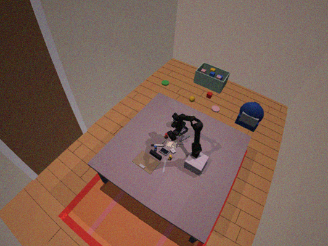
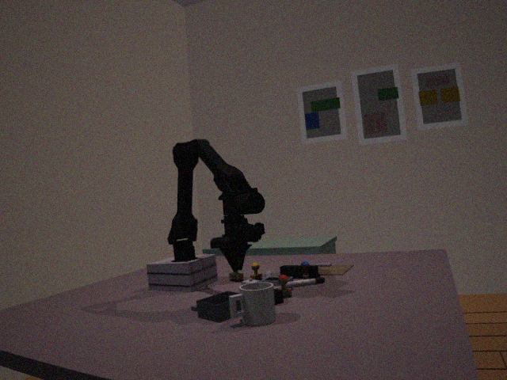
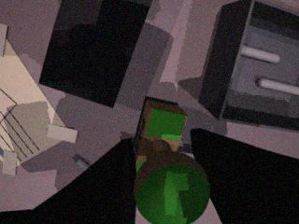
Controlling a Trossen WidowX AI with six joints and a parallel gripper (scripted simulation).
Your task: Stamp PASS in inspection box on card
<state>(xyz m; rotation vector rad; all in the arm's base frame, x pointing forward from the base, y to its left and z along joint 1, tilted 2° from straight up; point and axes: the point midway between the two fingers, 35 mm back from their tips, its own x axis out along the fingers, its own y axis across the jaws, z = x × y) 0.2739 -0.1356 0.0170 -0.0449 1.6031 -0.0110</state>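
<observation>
Right now the dark ink pad is 230 mm to the left of my gripper tip, 90 mm below it and 20 mm ahead of it. Also, from my gripper tip: red-knobbed stamp: 110 mm ahead, 70 mm to the left, 70 mm below; then green-knobbed PASS stamp: 10 mm below, 10 mm behind; then card: 120 mm to the left, 90 mm below, 10 mm ahead.
</observation>
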